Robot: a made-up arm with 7 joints. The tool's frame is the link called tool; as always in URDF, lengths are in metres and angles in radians.
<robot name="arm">
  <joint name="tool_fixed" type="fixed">
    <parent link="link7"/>
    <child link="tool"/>
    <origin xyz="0 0 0" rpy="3.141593 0 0"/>
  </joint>
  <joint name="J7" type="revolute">
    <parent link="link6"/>
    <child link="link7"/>
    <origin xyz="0.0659 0 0"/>
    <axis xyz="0 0 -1"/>
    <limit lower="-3.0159" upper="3.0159" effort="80" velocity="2.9"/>
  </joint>
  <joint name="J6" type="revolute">
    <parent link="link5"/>
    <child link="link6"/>
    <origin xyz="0 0 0"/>
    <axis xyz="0 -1 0"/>
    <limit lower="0.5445" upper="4.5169" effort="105" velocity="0.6"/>
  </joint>
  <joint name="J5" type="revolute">
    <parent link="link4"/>
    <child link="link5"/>
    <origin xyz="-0.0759 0 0.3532"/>
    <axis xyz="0 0 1"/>
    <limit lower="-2.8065" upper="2.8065" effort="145" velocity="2.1"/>
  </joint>
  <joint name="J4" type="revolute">
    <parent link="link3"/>
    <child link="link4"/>
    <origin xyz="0.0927 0 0"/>
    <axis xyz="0 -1 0"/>
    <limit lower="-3.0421" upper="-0.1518" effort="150" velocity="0.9"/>
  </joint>
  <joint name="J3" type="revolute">
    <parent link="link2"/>
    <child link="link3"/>
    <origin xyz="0 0 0.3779"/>
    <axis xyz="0 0 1"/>
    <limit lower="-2.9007" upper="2.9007" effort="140" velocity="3.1"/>
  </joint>
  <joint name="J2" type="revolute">
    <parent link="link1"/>
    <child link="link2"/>
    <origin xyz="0 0 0"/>
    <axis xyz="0 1 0"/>
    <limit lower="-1.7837" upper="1.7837" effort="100" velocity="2.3"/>
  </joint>
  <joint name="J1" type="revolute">
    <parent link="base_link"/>
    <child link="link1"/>
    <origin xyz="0 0 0.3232"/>
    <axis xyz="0 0 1"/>
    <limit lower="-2.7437" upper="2.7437" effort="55" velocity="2.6"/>
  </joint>
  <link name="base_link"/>
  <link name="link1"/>
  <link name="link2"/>
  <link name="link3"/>
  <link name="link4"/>
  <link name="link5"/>
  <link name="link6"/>
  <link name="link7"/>
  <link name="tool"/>
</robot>
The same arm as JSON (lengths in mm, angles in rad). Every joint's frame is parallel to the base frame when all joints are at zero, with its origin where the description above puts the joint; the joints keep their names.
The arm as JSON. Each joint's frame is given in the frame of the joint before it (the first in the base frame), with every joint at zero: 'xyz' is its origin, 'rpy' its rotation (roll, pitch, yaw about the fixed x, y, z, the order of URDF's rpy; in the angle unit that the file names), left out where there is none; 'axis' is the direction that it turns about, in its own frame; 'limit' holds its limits. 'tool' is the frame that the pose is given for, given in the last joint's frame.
{"units": {"length": "mm", "angle": "rad"}, "joints": [
  {"name": "J1", "type": "revolute", "origin": {"xyz": [0.0, 0.0, 323.2]}, "axis": [0.0, 0.0, 1.0], "limit": {"lower": -2.7437, "upper": 2.7437}},
  {"name": "J2", "type": "revolute", "origin": {"xyz": [0.0, 0.0, 0.0]}, "axis": [0.0, 1.0, 0.0], "limit": {"lower": -1.7837, "upper": 1.7837}},
  {"name": "J3", "type": "revolute", "origin": {"xyz": [0.0, 0.0, 377.9]}, "axis": [0.0, 0.0, 1.0], "limit": {"lower": -2.9007, "upper": 2.9007}},
  {"name": "J4", "type": "revolute", "origin": {"xyz": [92.7, 0.0, 0.0]}, "axis": [0.0, -1.0, 0.0], "limit": {"lower": -3.0421, "upper": -0.1518}},
  {"name": "J5", "type": "revolute", "origin": {"xyz": [-75.9, 0.0, 353.2]}, "axis": [0.0, 0.0, 1.0], "limit": {"lower": -2.8065, "upper": 2.8065}},
  {"name": "J6", "type": "revolute", "origin": {"xyz": [0.0, 0.0, 0.0]}, "axis": [0.0, -1.0, 0.0], "limit": {"lower": 0.5445, "upper": 4.5169}},
  {"name": "J7", "type": "revolute", "origin": {"xyz": [65.9, 0.0, 0.0]}, "axis": [0.0, 0.0, -1.0], "limit": {"lower": -3.0159, "upper": 3.0159}}
], "tool": {"origin": {"xyz": [0.0, 0.0, 0.0], "rpy": [-3.1416, 0.0, 0.0]}}}

